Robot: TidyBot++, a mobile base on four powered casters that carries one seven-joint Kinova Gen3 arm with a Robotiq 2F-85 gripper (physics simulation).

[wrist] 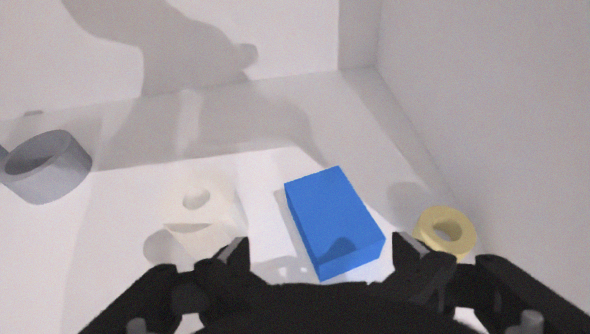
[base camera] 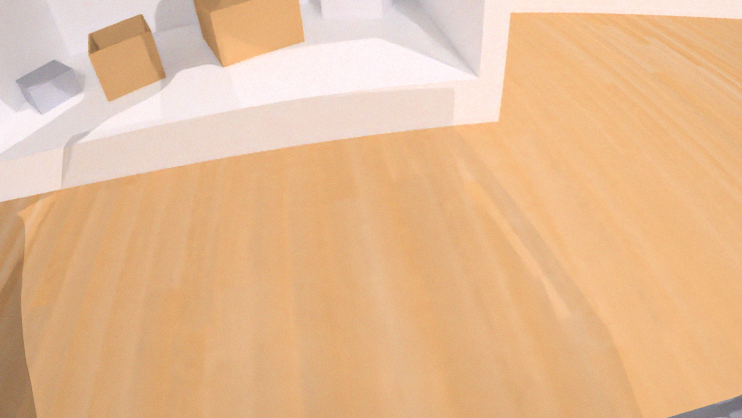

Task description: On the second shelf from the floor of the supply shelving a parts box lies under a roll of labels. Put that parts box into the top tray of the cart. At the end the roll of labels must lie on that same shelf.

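Places are measured from the arm's base along level axes (x ahead, y left, z up), in millimetres.
Pixels of known places: gripper, fingertip midpoint: (wrist: 320, 250).
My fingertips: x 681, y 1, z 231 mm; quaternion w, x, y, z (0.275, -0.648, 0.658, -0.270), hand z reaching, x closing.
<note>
For each thing: its top centre in the pictures, then the offset to it from my fingertips. Level surfaces: height alone.
- blue parts box, top centre: (wrist: 330, 208) dx +64, dy -12, dz -53 mm
- white roll, top centre: (wrist: 196, 197) dx +69, dy +107, dz -33 mm
- yellow ring roll, top centre: (wrist: 447, 228) dx +45, dy -116, dz -68 mm
- grey ring, top centre: (wrist: 34, 153) dx +165, dy +371, dz -45 mm
- bottom shelf, surface height: dz -551 mm
- small grey box, top centre: (base camera: 42, 74) dx +100, dy +606, dz -501 mm
The blue parts box (wrist: 335, 222) lies on the shelf in the wrist view, with no roll on top of it. A white roll (wrist: 202, 212), which looks like the roll of labels, stands on the same shelf to the left of the box and apart from it. My gripper (wrist: 320, 250) is open and empty. Its fingertips show on the left and right of the near part of the box; how high they are above the shelf is hard to tell. The gripper does not show in the base camera view. The cart does not show in either view.
A yellow ring roll (wrist: 429, 242) lies right of the box, near the side wall (wrist: 500, 125). A grey ring (wrist: 62, 175) lies at the left. In the base view the bottom shelf (base camera: 332, 70) holds a small grey box (base camera: 54, 88) and two cardboard boxes (base camera: 129, 72) (base camera: 254, 31).
</note>
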